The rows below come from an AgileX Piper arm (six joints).
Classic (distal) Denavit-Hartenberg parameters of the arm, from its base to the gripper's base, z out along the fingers. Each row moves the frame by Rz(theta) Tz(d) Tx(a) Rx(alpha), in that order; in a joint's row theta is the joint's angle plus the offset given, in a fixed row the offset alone. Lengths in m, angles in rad.
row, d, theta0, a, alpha
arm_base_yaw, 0.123, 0, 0, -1.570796
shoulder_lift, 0, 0.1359, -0.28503, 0
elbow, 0, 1.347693, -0.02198, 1.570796
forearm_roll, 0.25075, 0, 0, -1.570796
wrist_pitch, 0, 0, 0, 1.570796
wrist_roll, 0.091, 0, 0, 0
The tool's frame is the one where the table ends.
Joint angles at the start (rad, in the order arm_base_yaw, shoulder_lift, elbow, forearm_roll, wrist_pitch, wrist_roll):
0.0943, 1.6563, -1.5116, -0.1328, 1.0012, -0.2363
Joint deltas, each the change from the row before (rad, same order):
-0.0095, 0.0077, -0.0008, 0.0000, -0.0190, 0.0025
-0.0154, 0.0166, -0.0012, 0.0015, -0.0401, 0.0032
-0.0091, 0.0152, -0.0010, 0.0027, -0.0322, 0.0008
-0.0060, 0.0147, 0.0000, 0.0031, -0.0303, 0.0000
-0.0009, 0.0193, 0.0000, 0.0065, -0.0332, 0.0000
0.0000, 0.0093, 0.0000, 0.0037, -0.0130, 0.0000
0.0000, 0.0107, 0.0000, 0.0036, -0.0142, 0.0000
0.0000, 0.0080, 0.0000, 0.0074, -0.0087, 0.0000
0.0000, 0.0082, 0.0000, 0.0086, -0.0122, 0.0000
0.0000, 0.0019, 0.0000, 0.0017, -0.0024, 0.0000
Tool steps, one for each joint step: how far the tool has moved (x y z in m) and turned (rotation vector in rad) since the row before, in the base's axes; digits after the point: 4 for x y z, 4 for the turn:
0.0033, -0.0030, -0.0017, 0.0025, -0.0120, -0.0091
0.0068, -0.0047, -0.0039, 0.0054, -0.0244, -0.0130
0.0057, -0.0026, -0.0038, 0.0046, -0.0175, -0.0059
0.0052, -0.0015, -0.0041, 0.0043, -0.0151, -0.0025
0.0061, 0.0007, -0.0058, 0.0077, -0.0133, 0.0024
0.0027, 0.0005, -0.0030, 0.0041, -0.0034, 0.0010
0.0030, 0.0005, -0.0035, 0.0040, -0.0032, 0.0011
0.0021, 0.0007, -0.0027, 0.0075, -0.0003, -0.0002
0.0023, 0.0008, -0.0027, 0.0089, -0.0035, -0.0002
0.0005, 0.0002, -0.0006, 0.0017, -0.0004, -0.0001

